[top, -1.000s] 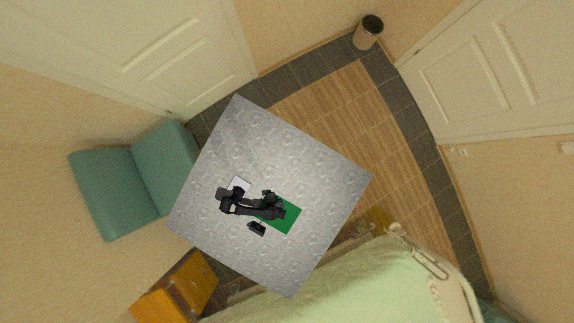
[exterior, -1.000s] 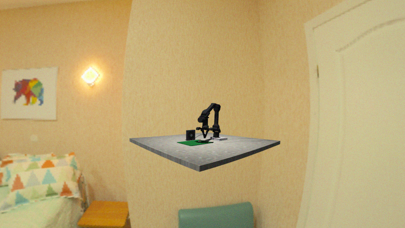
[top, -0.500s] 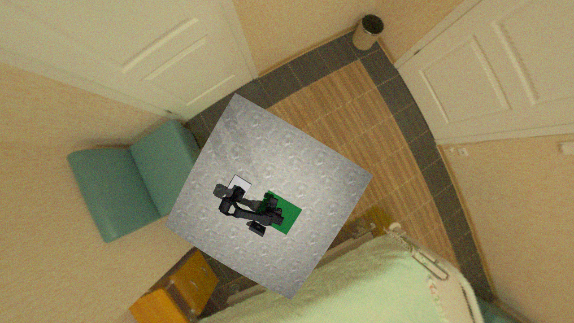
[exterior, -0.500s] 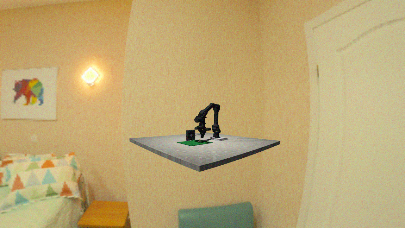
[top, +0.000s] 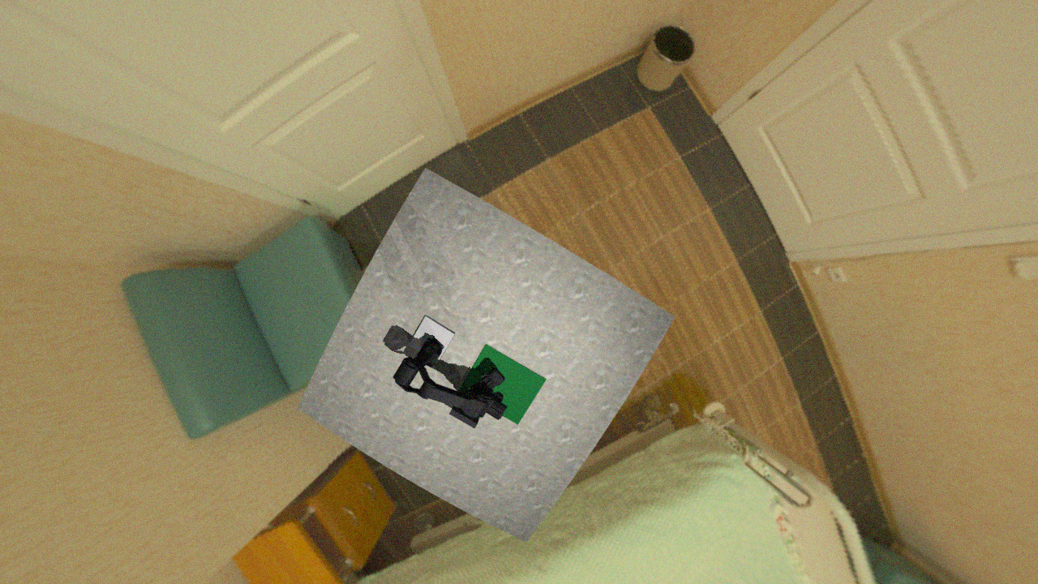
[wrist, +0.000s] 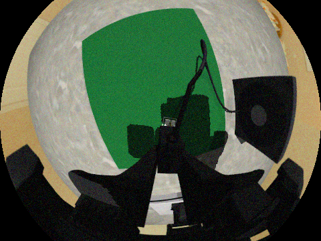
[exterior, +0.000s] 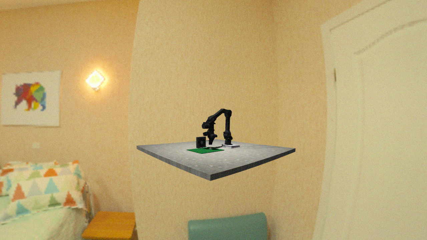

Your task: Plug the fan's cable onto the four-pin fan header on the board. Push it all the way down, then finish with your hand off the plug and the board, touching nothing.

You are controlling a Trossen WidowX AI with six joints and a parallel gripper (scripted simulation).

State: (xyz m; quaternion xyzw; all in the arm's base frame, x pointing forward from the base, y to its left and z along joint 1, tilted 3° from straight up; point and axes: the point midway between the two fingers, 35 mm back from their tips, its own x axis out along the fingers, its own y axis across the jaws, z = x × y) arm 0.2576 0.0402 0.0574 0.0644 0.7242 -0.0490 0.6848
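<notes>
The fan header lies 60 mm below my gripper tip and 10 mm to the right of it. Also, from my gripper tip: black fan 160 mm to the right, 30 mm ahead, 10 mm below; green board 80 mm below, 80 mm ahead, 20 mm to the left; dark plug 10 mm ahead, 10 mm above.
</notes>
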